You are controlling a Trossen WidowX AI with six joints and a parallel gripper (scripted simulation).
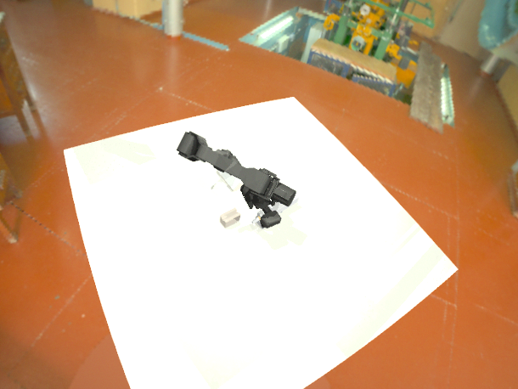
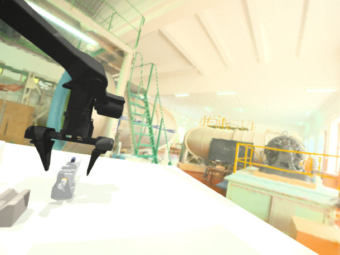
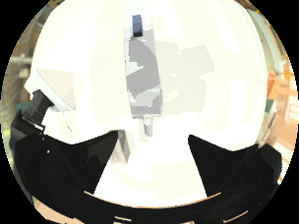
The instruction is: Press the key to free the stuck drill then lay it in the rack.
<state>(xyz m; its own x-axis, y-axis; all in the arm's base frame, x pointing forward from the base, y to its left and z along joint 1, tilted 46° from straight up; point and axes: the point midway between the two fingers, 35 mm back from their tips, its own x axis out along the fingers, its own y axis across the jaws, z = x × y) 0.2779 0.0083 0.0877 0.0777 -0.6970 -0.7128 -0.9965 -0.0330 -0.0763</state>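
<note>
Now: gripper tip 50 mm to the right of the drill, 20 mm above it and 10 mm past it. From my gripper tip the other things lie so: small blue key 130 mm to the left, 20 mm below, 20 mm behind; then grey slotted rack 80 mm behind, 70 mm to the right, 60 mm below; then pale grey drill block 110 mm to the left, 30 mm below, 20 mm behind.
</note>
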